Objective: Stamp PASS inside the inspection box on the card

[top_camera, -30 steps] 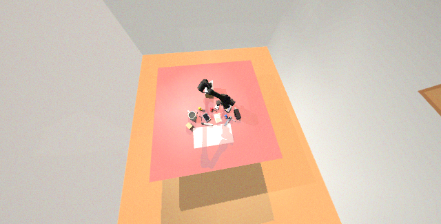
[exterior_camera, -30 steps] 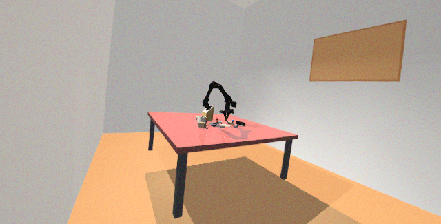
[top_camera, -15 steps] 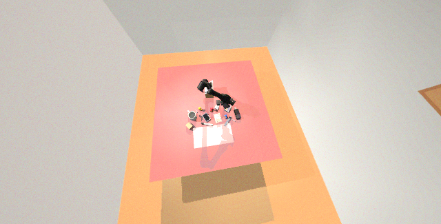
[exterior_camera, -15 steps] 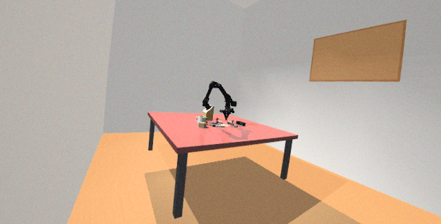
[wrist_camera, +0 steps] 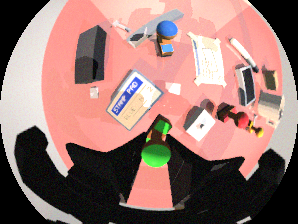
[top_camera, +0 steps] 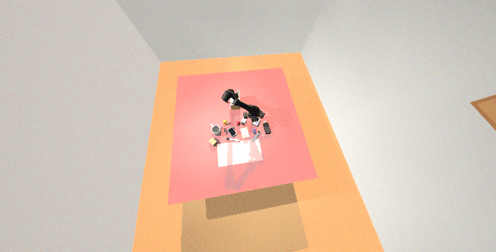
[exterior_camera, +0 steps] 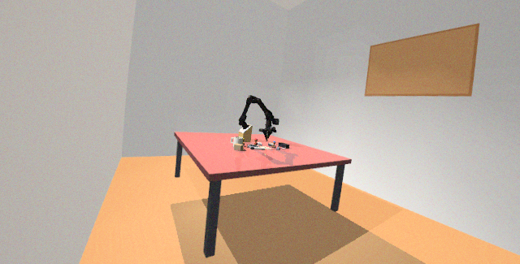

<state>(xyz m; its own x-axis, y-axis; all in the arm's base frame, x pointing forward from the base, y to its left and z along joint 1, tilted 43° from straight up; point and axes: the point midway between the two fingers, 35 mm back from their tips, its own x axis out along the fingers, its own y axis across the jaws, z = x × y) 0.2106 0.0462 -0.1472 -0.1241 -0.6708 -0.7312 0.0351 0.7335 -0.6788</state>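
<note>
Now: gripper tip 3 cm short of the ink pad, 4 cm to the right of it and 5 cm above it. From my gripper tip the other things lie so: green-topped stamp right at my gripper tip; then blue-knobbed stamp 13 cm ahead, 1 cm to the right, 4 cm below; then grey block 8 cm to the right, 4 cm below.
</note>
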